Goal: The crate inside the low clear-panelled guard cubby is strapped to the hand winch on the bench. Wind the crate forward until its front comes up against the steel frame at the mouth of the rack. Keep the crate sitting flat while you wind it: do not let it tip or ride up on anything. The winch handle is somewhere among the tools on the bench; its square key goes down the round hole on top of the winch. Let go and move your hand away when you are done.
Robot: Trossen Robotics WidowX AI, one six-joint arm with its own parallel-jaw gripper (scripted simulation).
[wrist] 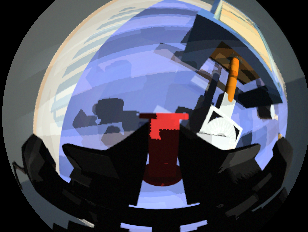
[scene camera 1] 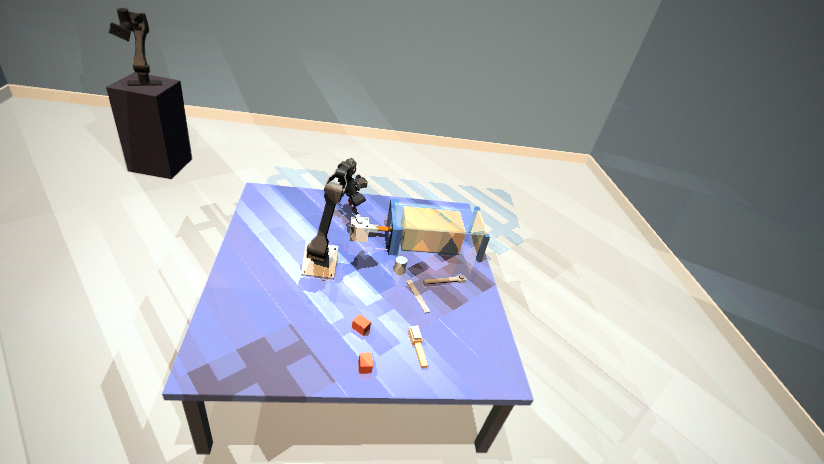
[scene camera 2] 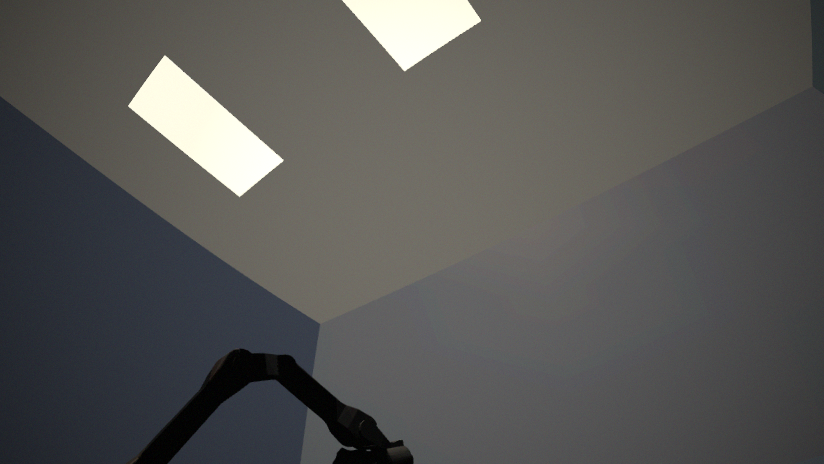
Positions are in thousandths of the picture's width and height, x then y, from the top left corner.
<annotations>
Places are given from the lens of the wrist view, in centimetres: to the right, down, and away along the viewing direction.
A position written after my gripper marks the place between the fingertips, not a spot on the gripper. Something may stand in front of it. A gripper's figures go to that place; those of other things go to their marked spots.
my gripper (wrist: 528, 545): 1, 1, 10
winch (wrist: 680, 515): 8, 0, 14
</annotations>
